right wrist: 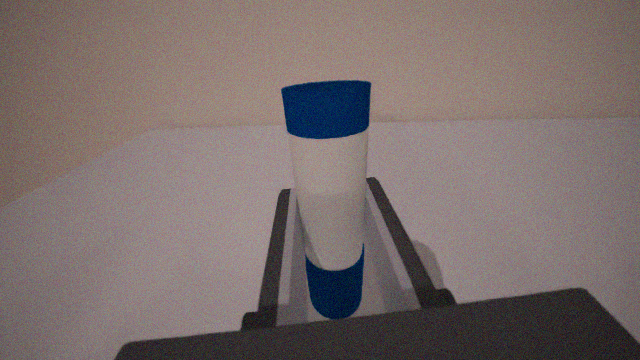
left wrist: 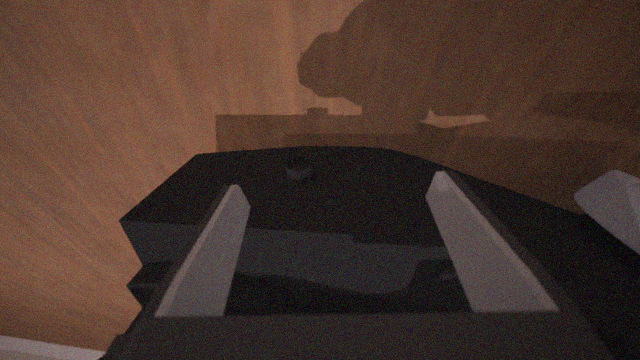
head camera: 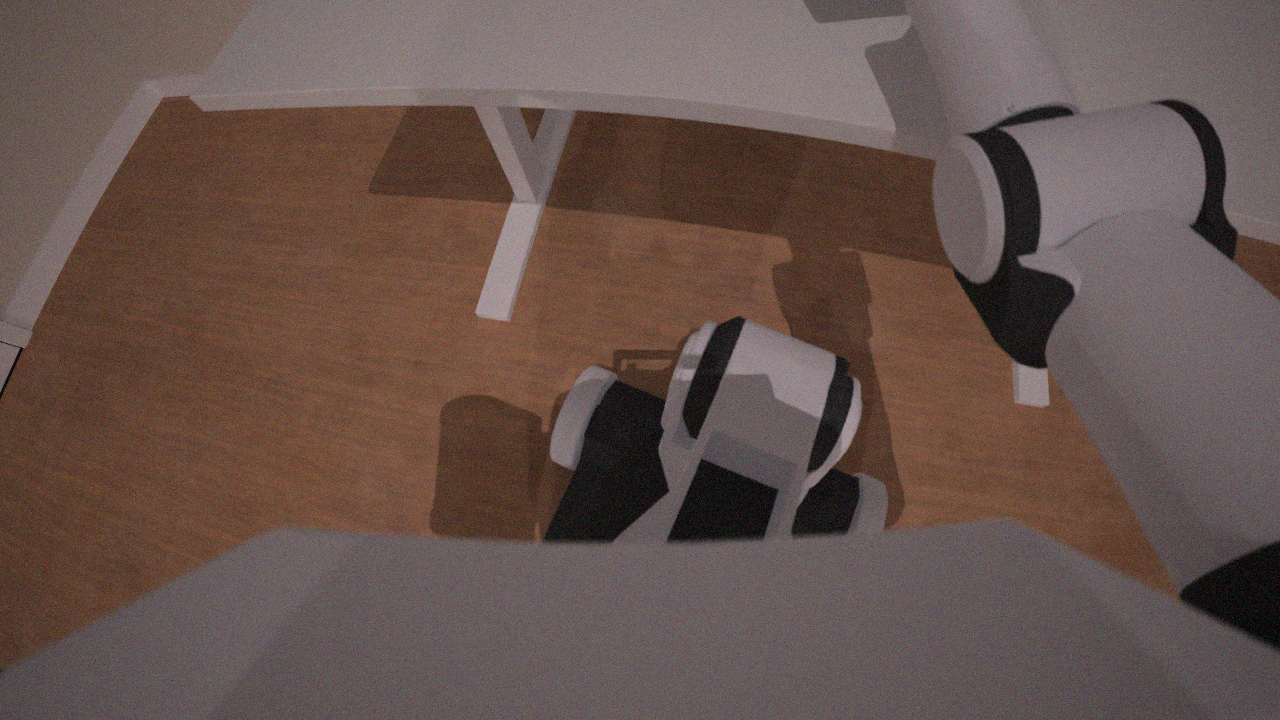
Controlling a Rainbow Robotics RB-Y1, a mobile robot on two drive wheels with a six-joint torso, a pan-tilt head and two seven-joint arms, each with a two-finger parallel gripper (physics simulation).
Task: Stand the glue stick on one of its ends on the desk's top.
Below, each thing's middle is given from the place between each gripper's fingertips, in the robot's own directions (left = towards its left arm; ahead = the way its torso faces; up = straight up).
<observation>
Now: the glue stick [right wrist: 327, 122] 85 cm ahead of my left hand, 67 cm above it and 48 cm to the right of it.
My right gripper is now 1 cm past the glue stick.
</observation>
